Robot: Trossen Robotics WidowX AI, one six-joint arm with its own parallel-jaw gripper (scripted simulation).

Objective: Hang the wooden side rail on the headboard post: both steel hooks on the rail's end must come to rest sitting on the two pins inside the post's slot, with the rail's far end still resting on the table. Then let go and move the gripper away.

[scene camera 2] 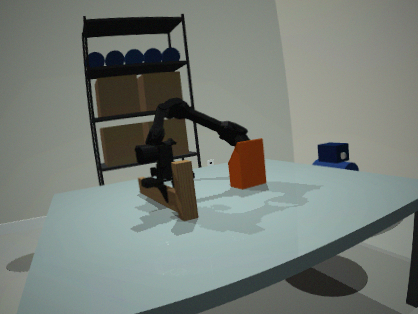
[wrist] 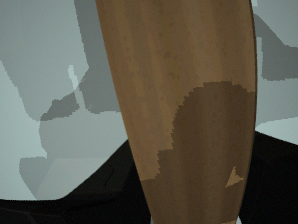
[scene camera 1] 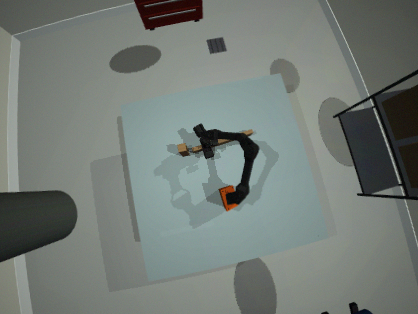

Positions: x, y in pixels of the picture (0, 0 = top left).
Scene:
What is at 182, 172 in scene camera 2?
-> A wooden headboard post.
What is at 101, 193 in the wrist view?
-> My gripper.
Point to a wooden side rail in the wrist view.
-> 186, 84

